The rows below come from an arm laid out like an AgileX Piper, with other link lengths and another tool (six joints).
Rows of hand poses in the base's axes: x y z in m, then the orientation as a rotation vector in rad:
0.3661, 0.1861, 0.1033, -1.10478, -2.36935, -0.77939
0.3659, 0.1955, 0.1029, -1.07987, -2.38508, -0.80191
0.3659, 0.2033, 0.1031, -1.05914, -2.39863, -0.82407
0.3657, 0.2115, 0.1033, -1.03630, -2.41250, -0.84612
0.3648, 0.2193, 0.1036, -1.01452, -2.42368, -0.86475
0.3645, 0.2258, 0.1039, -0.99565, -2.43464, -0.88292
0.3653, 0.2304, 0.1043, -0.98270, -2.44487, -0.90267
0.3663, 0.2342, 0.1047, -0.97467, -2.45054, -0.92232
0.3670, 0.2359, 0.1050, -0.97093, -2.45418, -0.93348
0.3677, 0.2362, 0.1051, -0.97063, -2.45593, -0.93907
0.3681, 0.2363, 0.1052, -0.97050, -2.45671, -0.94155
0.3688, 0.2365, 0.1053, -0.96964, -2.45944, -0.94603
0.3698, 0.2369, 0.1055, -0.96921, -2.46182, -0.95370
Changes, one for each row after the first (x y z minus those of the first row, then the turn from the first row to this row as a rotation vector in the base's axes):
-0.0002, 0.0094, -0.0004, 0.01067, -0.02127, 0.01381
-0.0002, 0.0172, -0.0002, 0.02085, -0.04127, 0.02442
-0.0004, 0.0254, 0.0000, 0.03120, -0.06151, 0.03638
-0.0013, 0.0332, 0.0003, 0.04075, -0.07820, 0.04806
-0.0016, 0.0397, 0.0006, 0.04921, -0.09486, 0.05767
-0.0008, 0.0443, 0.0010, 0.05705, -0.11227, 0.06265
0.0002, 0.0481, 0.0014, 0.06573, -0.12643, 0.06394
0.0009, 0.0498, 0.0017, 0.07017, -0.13488, 0.06409
0.0016, 0.0501, 0.0018, 0.07199, -0.13915, 0.06307
0.0020, 0.0502, 0.0019, 0.07279, -0.14104, 0.06262
0.0027, 0.0504, 0.0020, 0.07371, -0.14547, 0.06229
0.0037, 0.0508, 0.0022, 0.07619, -0.15132, 0.06089

